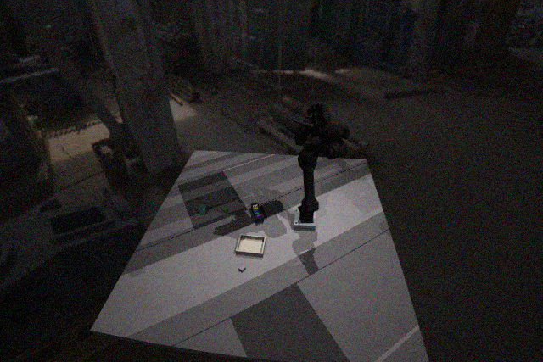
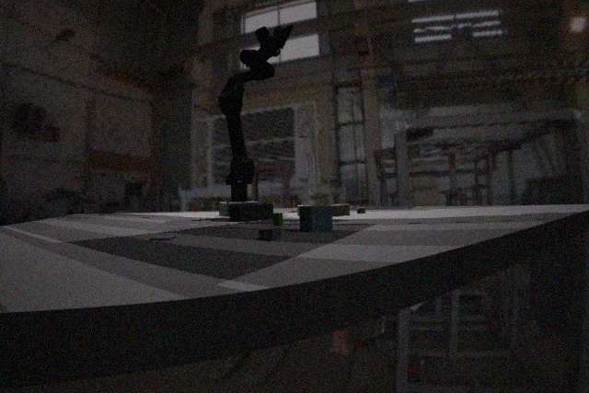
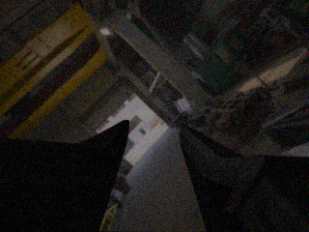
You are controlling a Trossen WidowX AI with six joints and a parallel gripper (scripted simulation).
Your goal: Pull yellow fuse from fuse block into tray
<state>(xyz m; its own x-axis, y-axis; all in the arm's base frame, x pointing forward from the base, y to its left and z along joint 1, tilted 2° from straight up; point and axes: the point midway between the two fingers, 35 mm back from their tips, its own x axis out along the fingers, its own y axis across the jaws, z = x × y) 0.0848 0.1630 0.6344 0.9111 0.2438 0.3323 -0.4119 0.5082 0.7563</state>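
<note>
The yellow fuse lies 670 mm below my gripper tip, 250 mm to the right of it and 140 mm ahead of it. From my gripper tip the other things lie so: tray 690 mm below, 160 mm ahead, 20 mm to the right; teal cube 670 mm below, 440 mm ahead, 250 mm to the right; green piece 680 mm below, 320 mm ahead, 250 mm to the right.
</note>
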